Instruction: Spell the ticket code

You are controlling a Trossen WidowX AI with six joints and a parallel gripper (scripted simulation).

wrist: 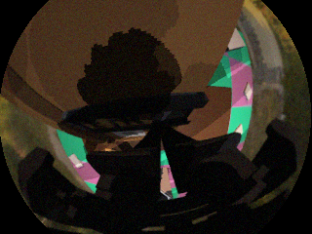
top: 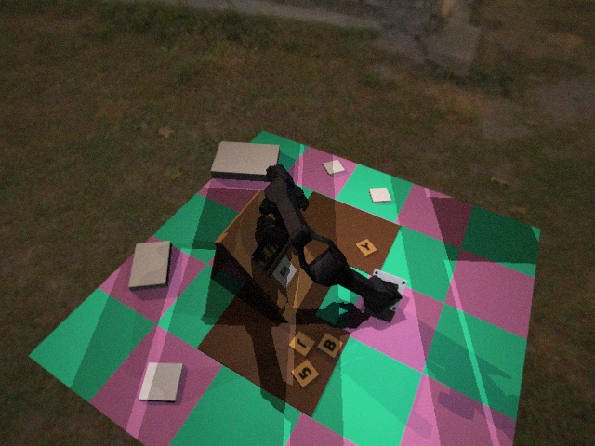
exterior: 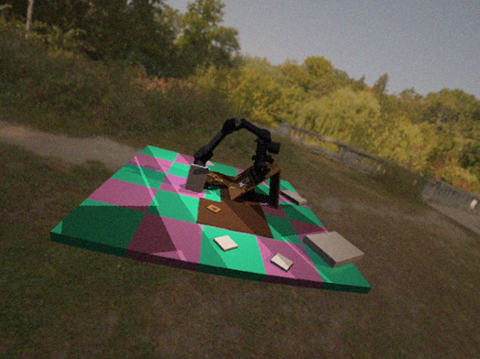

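My gripper tip is now 1 cm short of the letter tile, 3 cm to the right of it and 1 cm above it. From my gripper tip the other things lie so: white ticket (4 cm behind, 8 cm to the left, 8 cm below); beige block (42 cm ahead, 18 cm to the left, 17 cm below).
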